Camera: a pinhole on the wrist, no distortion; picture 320 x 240 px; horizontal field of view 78.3 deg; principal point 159.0 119.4 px. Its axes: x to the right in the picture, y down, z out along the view. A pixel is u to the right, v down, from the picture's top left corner.
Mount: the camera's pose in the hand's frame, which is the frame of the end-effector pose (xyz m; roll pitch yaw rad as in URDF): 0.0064 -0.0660 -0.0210 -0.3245 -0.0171 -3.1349
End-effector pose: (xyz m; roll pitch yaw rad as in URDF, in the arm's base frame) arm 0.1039 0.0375 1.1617 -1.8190 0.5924 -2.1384
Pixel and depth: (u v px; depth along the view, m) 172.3 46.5 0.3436
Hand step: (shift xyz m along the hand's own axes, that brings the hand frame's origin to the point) -0.0107 -0.0549 0.3456
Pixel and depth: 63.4 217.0 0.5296
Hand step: 0.2739 -0.4824 0.3926
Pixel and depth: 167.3 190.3 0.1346
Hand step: 0.0032 -0.1550 0.0912
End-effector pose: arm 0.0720 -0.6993 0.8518 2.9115 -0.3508 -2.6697
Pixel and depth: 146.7 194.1 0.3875
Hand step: 0.0379 -0.3289 0.2989
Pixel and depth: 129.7 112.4 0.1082
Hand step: 0.0245 -0.0967 0.0825
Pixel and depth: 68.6 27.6 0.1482
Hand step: 0.0772 -0.0472 0.1403
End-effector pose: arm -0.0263 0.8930 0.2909 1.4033 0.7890 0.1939
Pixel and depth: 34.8 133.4 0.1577
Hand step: 0.1089 -0.1262 0.1232
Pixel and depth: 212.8 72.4 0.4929
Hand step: -0.1196 -0.1123 0.4860
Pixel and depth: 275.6 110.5 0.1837
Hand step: -0.0992 -0.1174 0.1576
